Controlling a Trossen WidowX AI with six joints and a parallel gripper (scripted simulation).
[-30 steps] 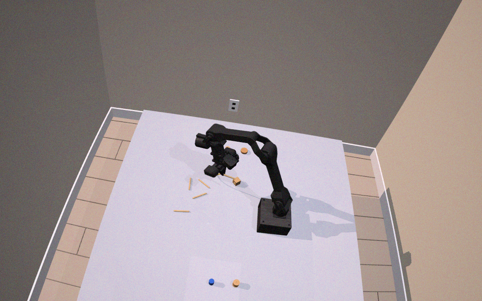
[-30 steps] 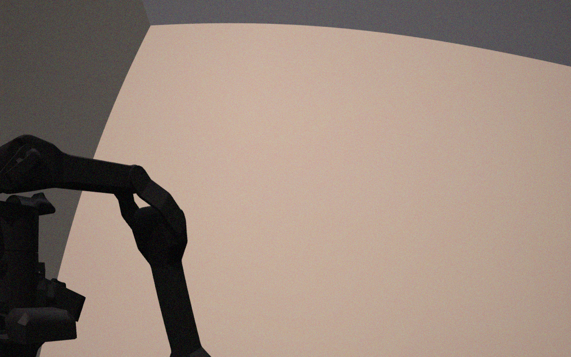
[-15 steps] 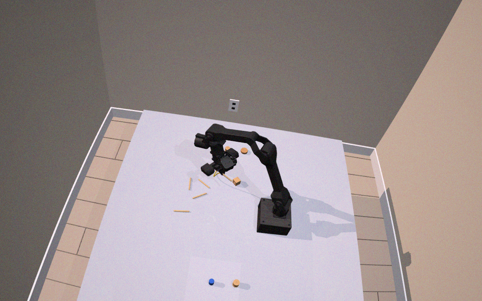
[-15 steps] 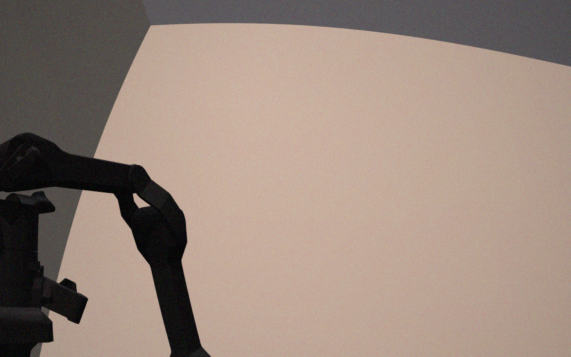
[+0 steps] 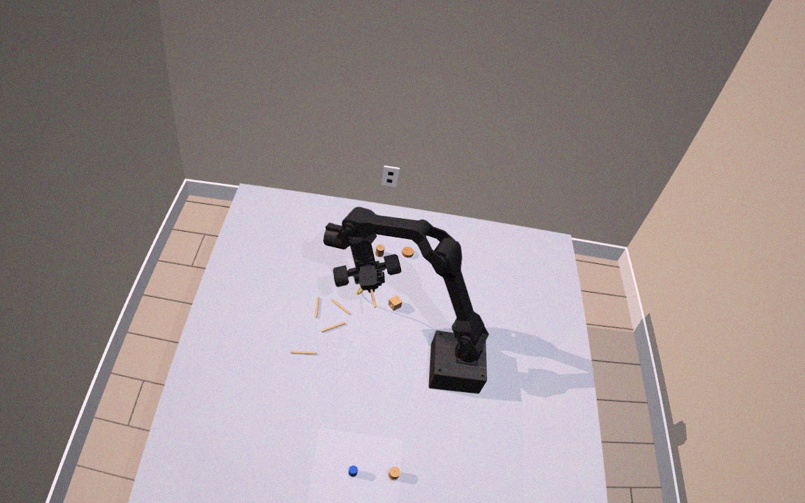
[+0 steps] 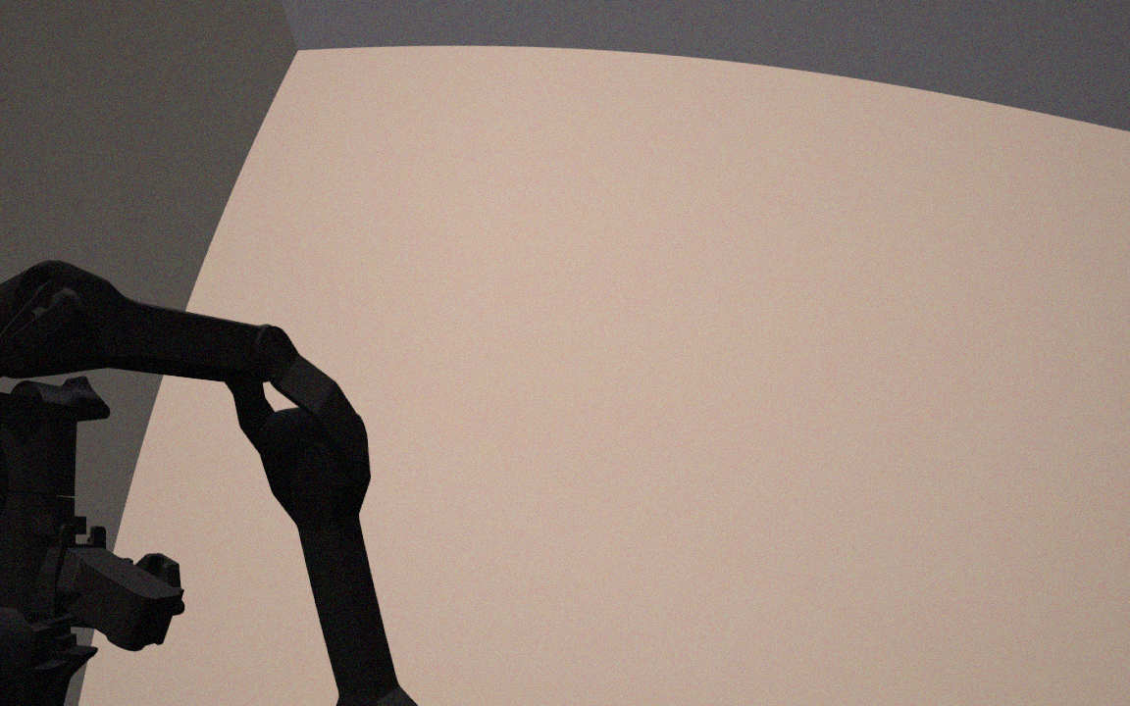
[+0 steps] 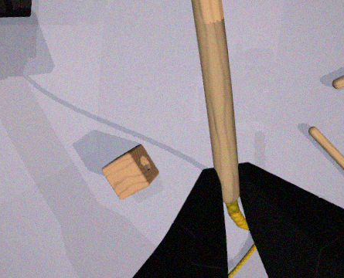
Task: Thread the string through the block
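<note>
Right now my gripper tip is 12 cm above the wooden block, 8 cm past it and 6 cm to the left of it. Round my gripper tip: thin wooden stick: 2 cm to the left, 1 cm above; then blue peg: 50 cm to the left, 12 cm below, 2 cm behind; then round wooden button: 18 cm to the right, 13 cm below, 2 cm ahead.
</note>
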